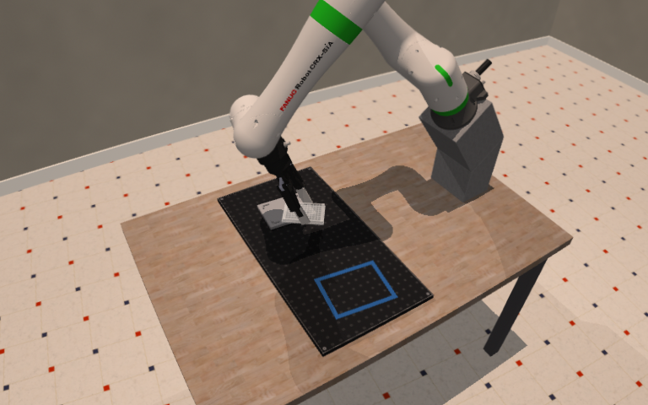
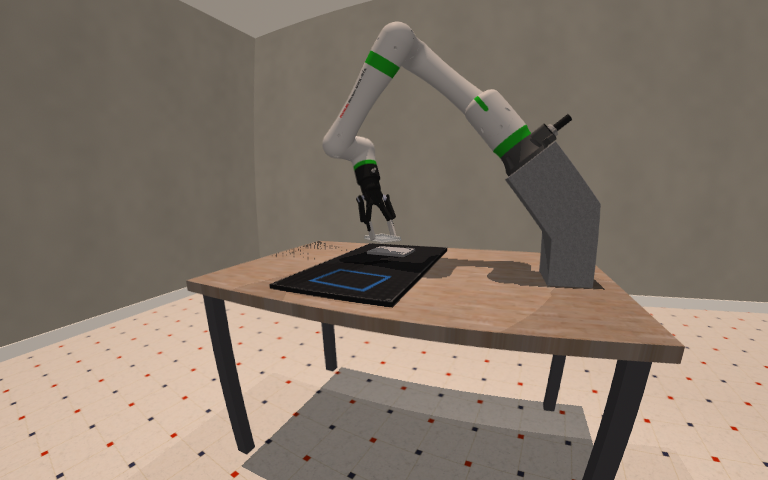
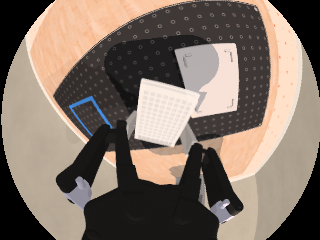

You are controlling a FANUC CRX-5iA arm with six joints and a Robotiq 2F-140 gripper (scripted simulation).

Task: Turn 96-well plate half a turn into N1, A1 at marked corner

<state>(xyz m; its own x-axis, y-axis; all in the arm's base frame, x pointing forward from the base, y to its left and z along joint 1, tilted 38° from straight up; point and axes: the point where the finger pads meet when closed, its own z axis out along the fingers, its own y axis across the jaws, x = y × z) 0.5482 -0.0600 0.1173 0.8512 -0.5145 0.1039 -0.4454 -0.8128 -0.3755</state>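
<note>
My hand is 110 mm to the left of the grey plate nest N1, 100 mm above it and 10 mm short of it. From my hand the other things lie so: white 96-well plate (30 mm below).
</note>
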